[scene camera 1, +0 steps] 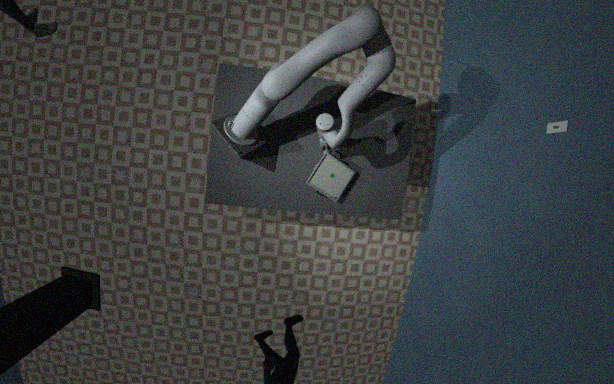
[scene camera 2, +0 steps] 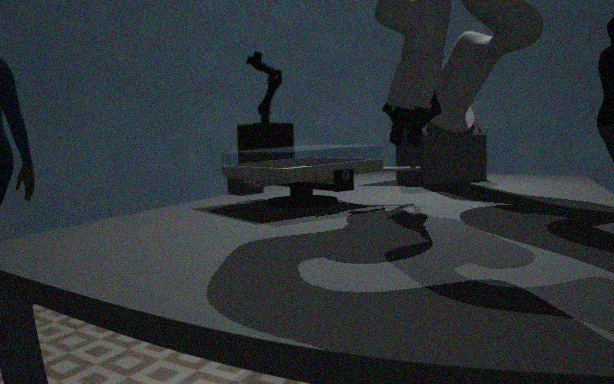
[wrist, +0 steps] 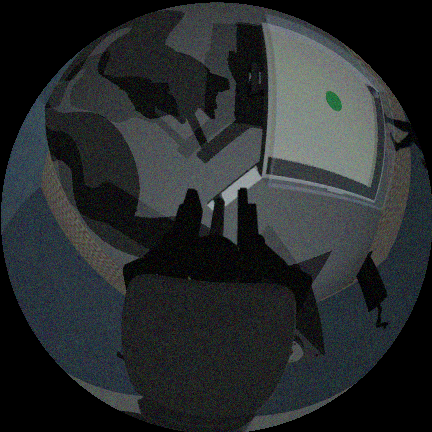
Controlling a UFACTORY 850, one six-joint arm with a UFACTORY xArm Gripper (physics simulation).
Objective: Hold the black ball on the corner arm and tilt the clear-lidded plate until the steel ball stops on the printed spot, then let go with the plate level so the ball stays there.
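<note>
The clear-lidded plate [scene camera 1: 324, 186] [scene camera 2: 280, 174] [wrist: 305, 135] stands on a short dark pedestal [scene camera 2: 301, 192] and looks close to level. The green printed spot [scene camera 1: 332, 175] [wrist: 334, 101] shows near its middle. A small dark shape [wrist: 372, 91] is at the plate's far right corner in the wrist view; I cannot tell if it is the steel ball. The pale corner arm [scene camera 2: 402, 167] [wrist: 239, 187] reaches out below my fingers, with a dark post [wrist: 218, 212] rising between them. My gripper [scene camera 2: 407, 142] [wrist: 218, 199] is shut on the black ball, hidden between the fingers above the corner arm.
The dark grey table [scene camera 1: 280, 192] [scene camera 2: 125, 260] carries my arm's base [scene camera 2: 455, 157] beside the plate. A small black robot arm on a block [scene camera 2: 265, 140] stands behind the plate in the second scene view. Dark figures [scene camera 1: 282, 360] [scene camera 2: 12, 130] stand away from the table.
</note>
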